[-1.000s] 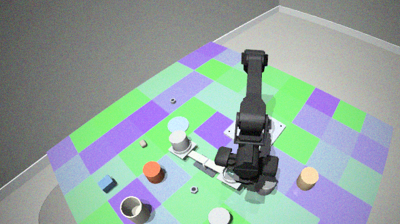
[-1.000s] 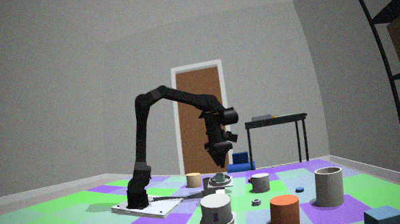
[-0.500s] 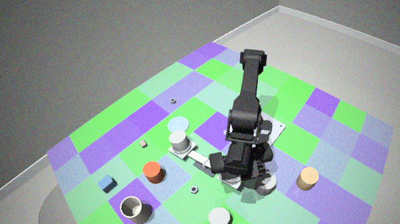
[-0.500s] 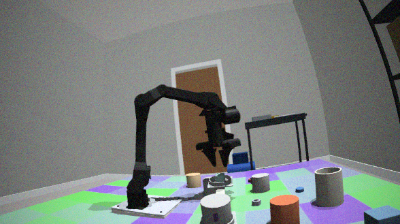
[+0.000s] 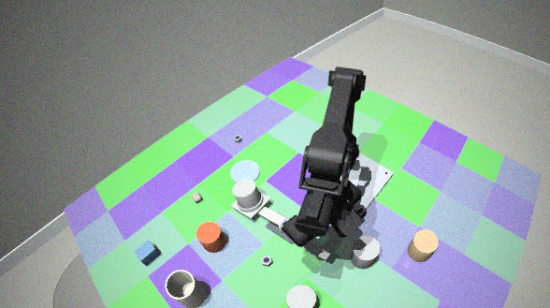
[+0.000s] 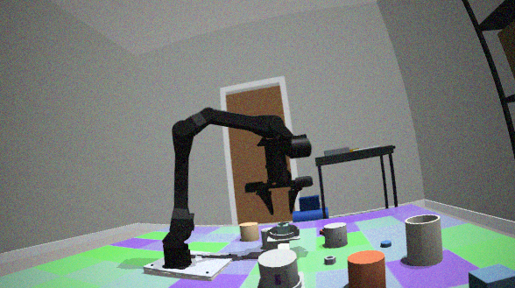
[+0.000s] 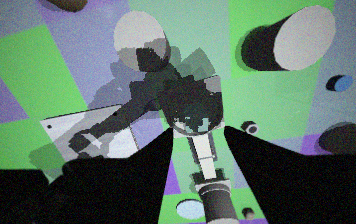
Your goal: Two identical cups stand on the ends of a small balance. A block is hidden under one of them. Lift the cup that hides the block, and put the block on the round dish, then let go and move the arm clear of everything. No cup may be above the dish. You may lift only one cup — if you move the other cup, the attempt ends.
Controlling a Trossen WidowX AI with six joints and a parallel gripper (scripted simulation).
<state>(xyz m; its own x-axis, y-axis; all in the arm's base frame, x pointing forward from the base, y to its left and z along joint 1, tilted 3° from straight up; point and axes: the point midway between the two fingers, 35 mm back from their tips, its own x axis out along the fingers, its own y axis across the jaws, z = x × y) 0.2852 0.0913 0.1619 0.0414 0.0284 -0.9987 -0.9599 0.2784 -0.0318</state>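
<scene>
The pale teal block lies 4 cm below my gripper tip. From my gripper tip the other things lie so: tan cylinder (26 cm to the left, 15 cm behind, 9 cm below); then grey cup (28 cm to the right, 7 cm below, 1 cm behind); then red item (19 cm to the left, 15 cm ahead, 12 cm below).
</scene>
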